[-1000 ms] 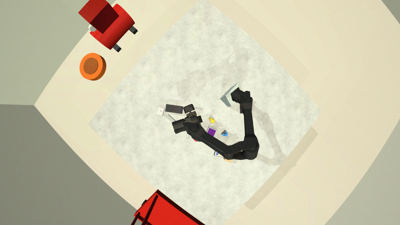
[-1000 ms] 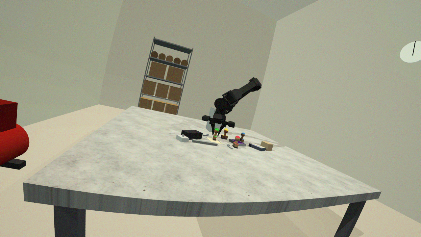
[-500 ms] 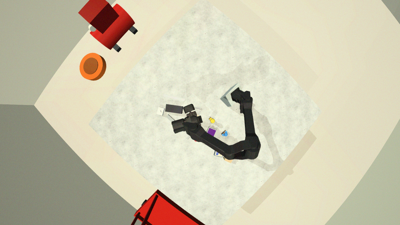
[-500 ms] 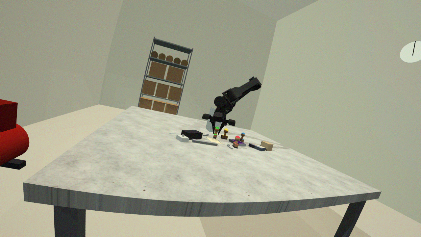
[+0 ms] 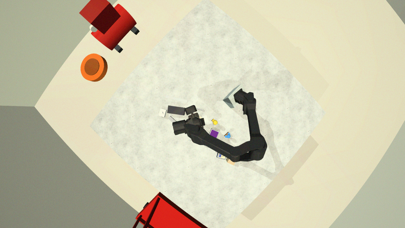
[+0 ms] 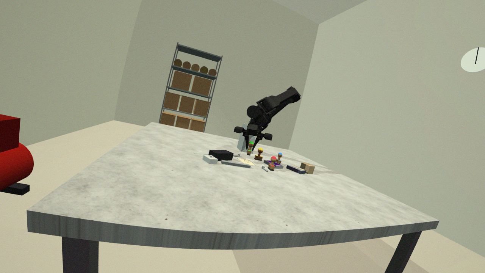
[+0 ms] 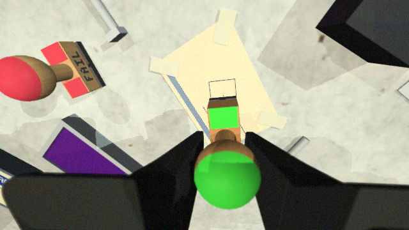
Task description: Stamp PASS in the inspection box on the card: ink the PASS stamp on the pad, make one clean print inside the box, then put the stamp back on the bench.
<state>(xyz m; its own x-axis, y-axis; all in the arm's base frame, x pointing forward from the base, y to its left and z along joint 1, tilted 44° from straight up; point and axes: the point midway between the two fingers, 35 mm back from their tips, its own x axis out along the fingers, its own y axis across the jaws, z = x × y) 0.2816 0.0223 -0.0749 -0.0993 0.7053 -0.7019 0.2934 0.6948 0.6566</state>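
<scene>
My gripper tip is 6 cm above the cream card and 1 cm short of it. The rest, counted from my gripper tip: green-knobbed stamp: right at my gripper tip; red-knobbed stamp: 11 cm to the left, 7 cm ahead, 4 cm below; yellow-knobbed stamp: 9 cm behind, 8 cm to the left, 4 cm below.
</scene>
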